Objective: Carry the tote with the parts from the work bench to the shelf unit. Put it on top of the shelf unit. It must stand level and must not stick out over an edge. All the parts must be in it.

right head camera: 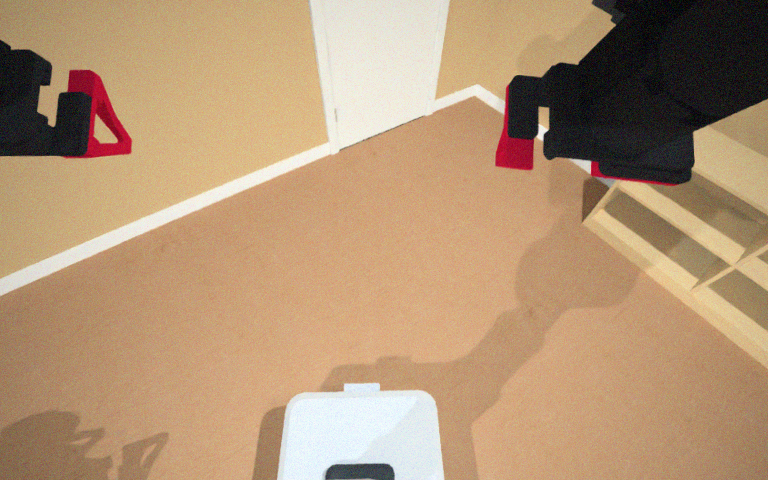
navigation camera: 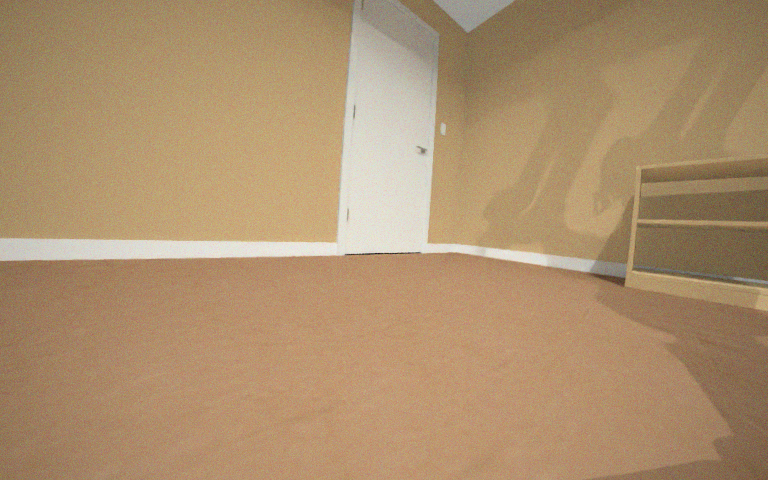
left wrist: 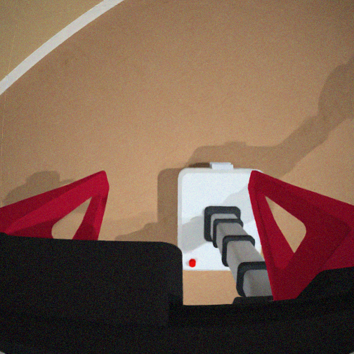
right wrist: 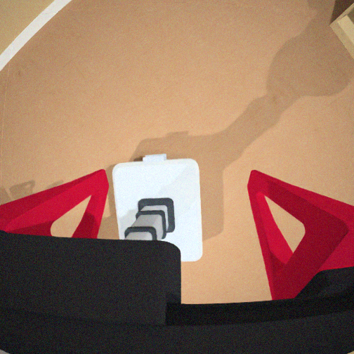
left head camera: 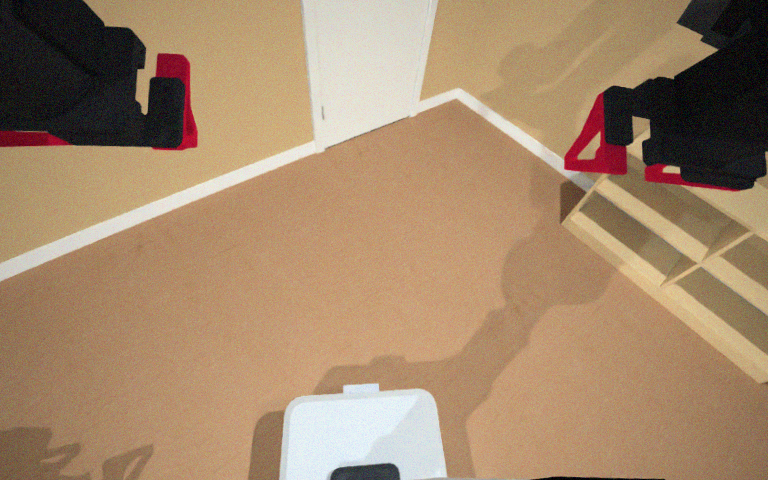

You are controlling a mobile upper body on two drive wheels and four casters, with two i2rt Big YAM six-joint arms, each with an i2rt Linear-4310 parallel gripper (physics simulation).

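Places are measured from the left arm's base along level axes (x ahead, y left, z up), in centimetres.
Pixels of known places: left gripper, fingertip midpoint: [right head camera: 80, 147] [left head camera: 138, 138]; right gripper, fingertip midpoint: [right head camera: 545, 164] [left head camera: 606, 169].
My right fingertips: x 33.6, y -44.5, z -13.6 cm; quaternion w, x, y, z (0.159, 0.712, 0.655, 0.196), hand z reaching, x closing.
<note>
Behind a point stands the place of what it marks.
The tote, its parts and the work bench do not show in any view. The pale wooden shelf unit [left head camera: 668, 298] {x 69.7, y -188.9, z -134.6 cm} [right head camera: 679, 285] {x 79.4, y -182.6, z -133.9 cm} [navigation camera: 702, 169] {x 112.3, y -173.7, z -81.9 cm} stands at the right, against the wall, cut off by the picture edge; a corner of it shows in the right wrist view [right wrist: 345, 31]. My left gripper [left wrist: 178, 178] is open and empty, held high over the floor at the upper left of the head views. My right gripper [right wrist: 177, 177] [left head camera: 637, 169] is open and empty, at the upper right, and hides part of the shelf unit in the left head view.
My white base [left head camera: 345, 424] {x 22.3, y -16.7, z -115.0 cm} [right head camera: 345, 424] {x 21.7, y -17.4, z -115.0 cm} [left wrist: 200, 190] [right wrist: 185, 180] is below the grippers, with its grey column. A white door [left head camera: 368, 62] {x 209.6, y -32.3, z -89.2 cm} [right head camera: 382, 62] {x 210.3, y -33.7, z -89.3 cm} [navigation camera: 390, 141] {x 209.6, y -32.5, z -50.3 cm} stands in the far wall, left of the room corner. White skirting [navigation camera: 169, 247] {x 138.4, y 78.6, z -135.5 cm} runs along the walls. Arm shadows fall on the brown floor [navigation camera: 339, 350] {x 69.5, y -18.6, z -141.0 cm}.
</note>
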